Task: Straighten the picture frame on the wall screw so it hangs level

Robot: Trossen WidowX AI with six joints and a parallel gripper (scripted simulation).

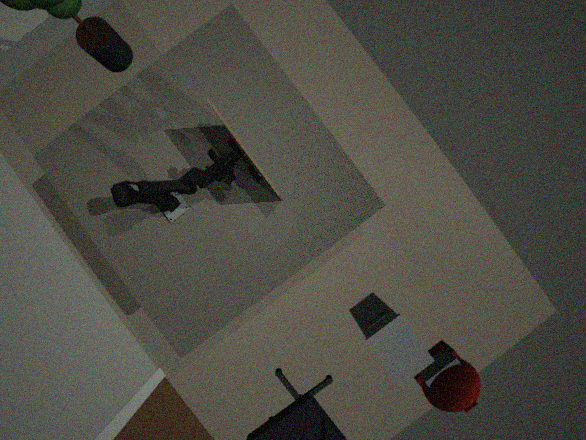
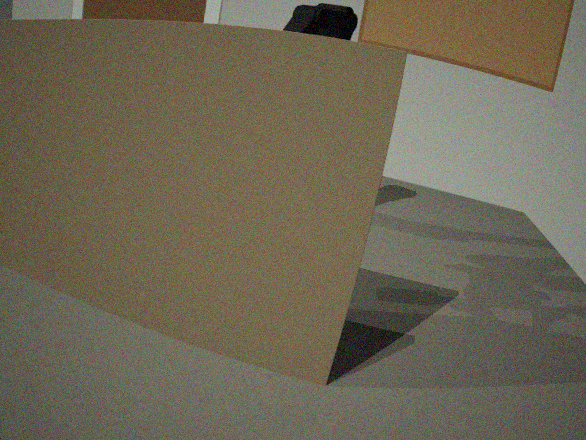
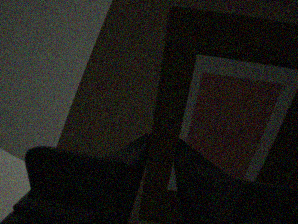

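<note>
Right now the picture frame is 10 mm ahead of my gripper tip, 20 mm to the right of it and 50 mm below it. Also, from my gripper tip: wall panel (20 mm ahead, 20 mm to the right, 60 mm below).
</note>
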